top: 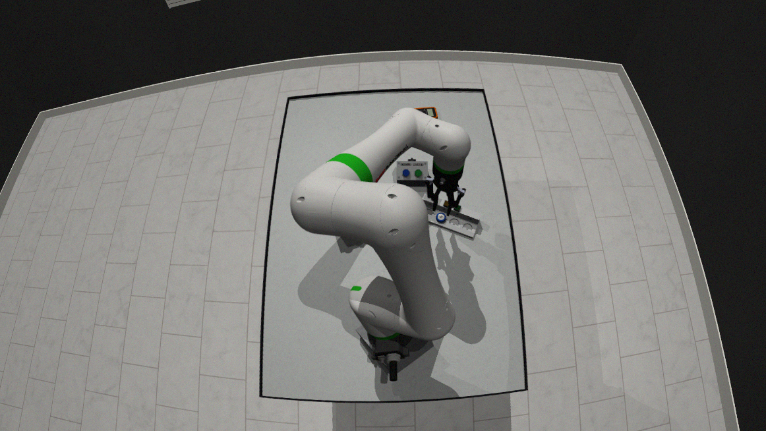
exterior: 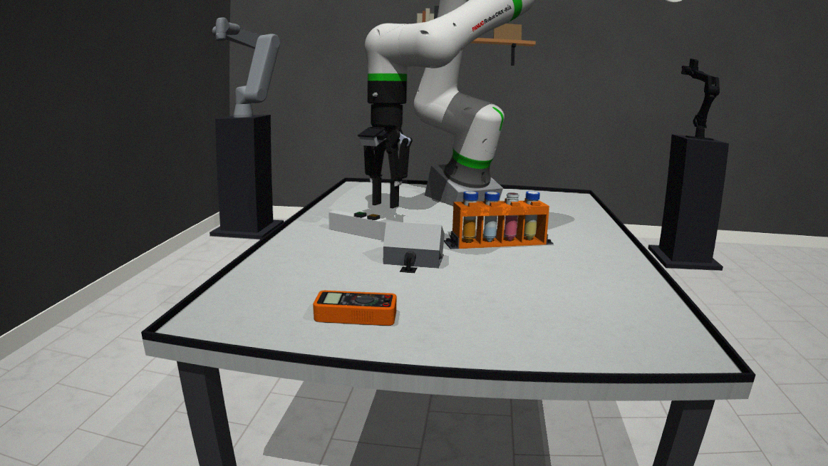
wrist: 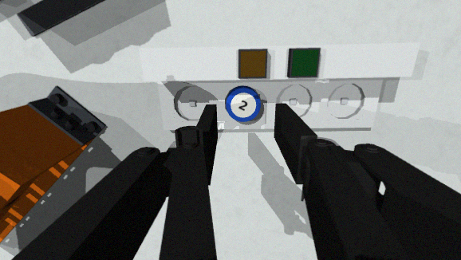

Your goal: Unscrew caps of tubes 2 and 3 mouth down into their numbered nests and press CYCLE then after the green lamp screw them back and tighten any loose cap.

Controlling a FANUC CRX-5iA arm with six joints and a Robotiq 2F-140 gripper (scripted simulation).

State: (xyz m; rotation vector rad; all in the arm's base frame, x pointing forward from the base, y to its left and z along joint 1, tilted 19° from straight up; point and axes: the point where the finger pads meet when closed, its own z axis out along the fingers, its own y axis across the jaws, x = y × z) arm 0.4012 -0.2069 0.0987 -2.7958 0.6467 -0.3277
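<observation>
Right now my hand is 260 mm to the right of the cap 3, 30 mm short of it and 10 mm below it. From my hand the other things lie so: green key: 160 mm ahead, 70 mm to the left, 40 mm below; blue key: 160 mm ahead, 120 mm to the left, 40 mm below; cap 2: 90 mm below.
</observation>
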